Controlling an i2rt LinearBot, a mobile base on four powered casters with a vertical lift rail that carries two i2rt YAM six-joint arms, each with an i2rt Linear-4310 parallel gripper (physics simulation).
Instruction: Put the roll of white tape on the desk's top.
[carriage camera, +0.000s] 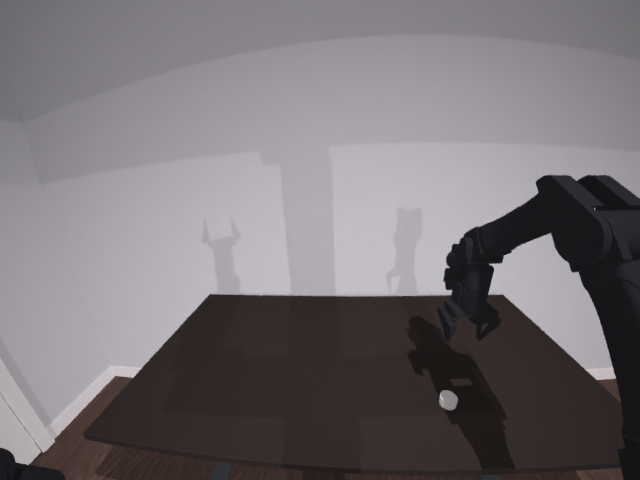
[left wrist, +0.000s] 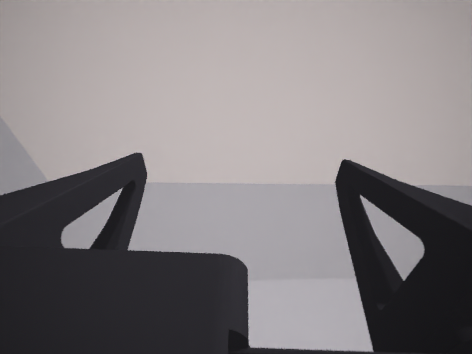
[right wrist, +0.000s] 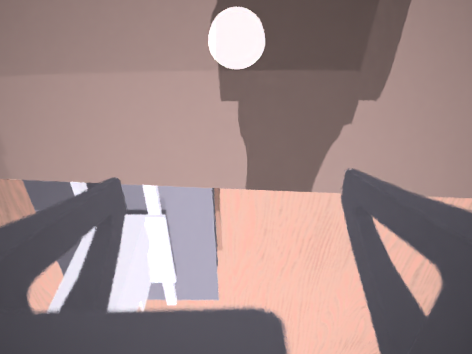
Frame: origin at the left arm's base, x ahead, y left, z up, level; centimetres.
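Where they show: left gripper, between the fingertips: (left wrist: 241, 167); right gripper, between the fingertips: (carriage camera: 462, 339) (right wrist: 232, 188).
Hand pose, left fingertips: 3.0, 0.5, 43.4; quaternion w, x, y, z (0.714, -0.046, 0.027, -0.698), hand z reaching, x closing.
Note:
After its pixels a point has its place, as x, y, z.
The roll of white tape (carriage camera: 448, 400) @[40.5, -65.4, -23.2] (right wrist: 237, 38) @[41.7, -66.0, -23.2] rests on the dark desk's top (carriage camera: 232, 382) @[49.9, -0.5, -25.5] (right wrist: 125, 125) @[32.5, -54.2, -25.5], right of the middle and towards the near edge in the carriage view. My right gripper (carriage camera: 464, 338) @[41.4, -65.9, -2.4] (right wrist: 232, 188) @[41.4, -65.9, -2.4] is open and empty. It hangs above the desk, pointing down, and is clear of the tape, which shows beyond the fingertips at the top of the right wrist view. My left gripper (left wrist: 241, 167) @[3.0, 0.5, 43.4] is open and empty, with wall and ceiling behind its fingers. The left fingers do not show in the carriage view.
A pale wall (carriage camera: 129, 232) @[111.4, 74.5, 9.4] stands behind the desk, with shadows of the robot on it. Wooden floor (right wrist: 285, 250) @[-61.7, -85.1, -97.5] shows past the desk's near edge. Part of the robot's grey and white base (right wrist: 192, 240) @[-26.0, -52.1, -67.6] shows beyond that edge in the right wrist view.

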